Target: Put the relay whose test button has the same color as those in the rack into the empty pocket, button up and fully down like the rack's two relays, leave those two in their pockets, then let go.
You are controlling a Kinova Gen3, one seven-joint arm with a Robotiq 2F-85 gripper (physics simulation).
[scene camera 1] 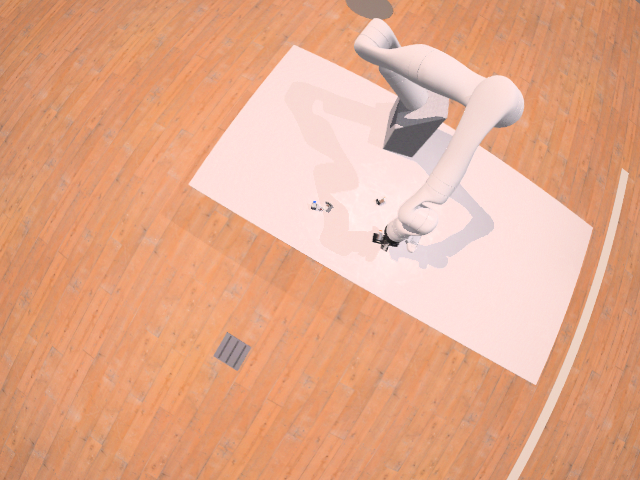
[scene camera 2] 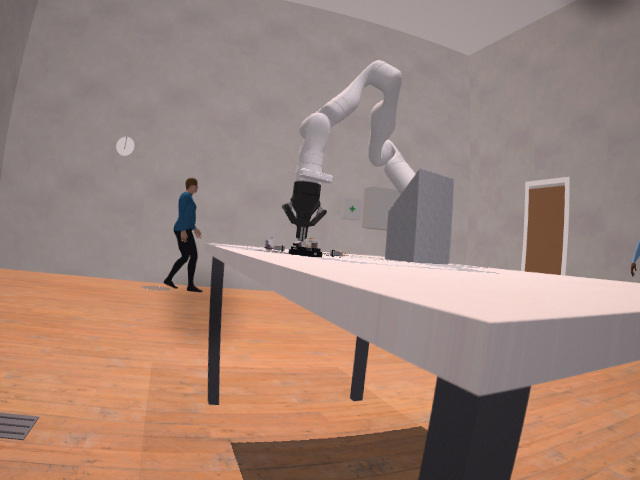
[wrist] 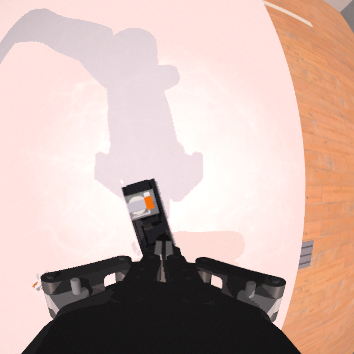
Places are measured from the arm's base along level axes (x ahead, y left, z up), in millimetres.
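Where they show: gripper, fingertip midpoint: (scene camera 1: 384, 239) (scene camera 2: 300, 241) (wrist: 163, 250); arm's base, origin of the base link: (scene camera 1: 416, 100) (scene camera 2: 420, 200).
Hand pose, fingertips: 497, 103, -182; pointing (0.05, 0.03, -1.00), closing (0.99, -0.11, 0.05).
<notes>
Things, the pixels of their top centre, and the offset from my fingertips, as dx, dy, dz. "spot": a spot on its surface instead. Level surfaces: height alone.
- black rack, middle of its top: (wrist: 151, 234) (scene camera 2: 305, 247) -9, +13, -16
- grey-white relay with an orange button, middle of its top: (wrist: 139, 204) (scene camera 2: 313, 238) -16, +44, +10
- dark pocket, surface spot: (wrist: 151, 232) spot: -10, +10, -36
- loose relay with a blue button, middle of its top: (scene camera 2: 269, 237) (scene camera 1: 314, 203) -21, -304, +5
- small loose part with an orange-brown patch, middle of its top: (wrist: 44, 294) (scene camera 2: 337, 250) (scene camera 1: 381, 199) -153, -64, -18
- small dark part, middle of its top: (scene camera 2: 278, 245) (scene camera 1: 326, 206) -37, -260, -18
- white table's, its level: dz -39
The black rack (wrist: 139, 187) (scene camera 2: 305, 252) stands on the table. A grey-white relay with an orange button (wrist: 142, 204) sits in its far end in the wrist view. Beside it a dark pocket (wrist: 151, 232) looks empty; the rack's near end is hidden by the gripper. My gripper (wrist: 163, 250) (scene camera 2: 301, 236) (scene camera 1: 384, 241) is shut and empty, pointing down with its tips low above the rack. A loose relay with a blue button (scene camera 1: 314, 205) (scene camera 2: 269, 242) lies away to one side. Another small loose part with an orange-brown patch (scene camera 1: 380, 200) (scene camera 2: 337, 253) lies nearer the base.
A small dark part (scene camera 1: 329, 206) (scene camera 2: 279, 248) lies close to the blue-button relay. A bit of orange (wrist: 35, 285) shows at the wrist view's left edge. The arm's grey pedestal (scene camera 1: 417, 135) (scene camera 2: 433, 219) stands at the white table's (scene camera 1: 465, 289) (scene camera 2: 439, 289) back edge. A person (scene camera 2: 187, 222) is beyond the table.
</notes>
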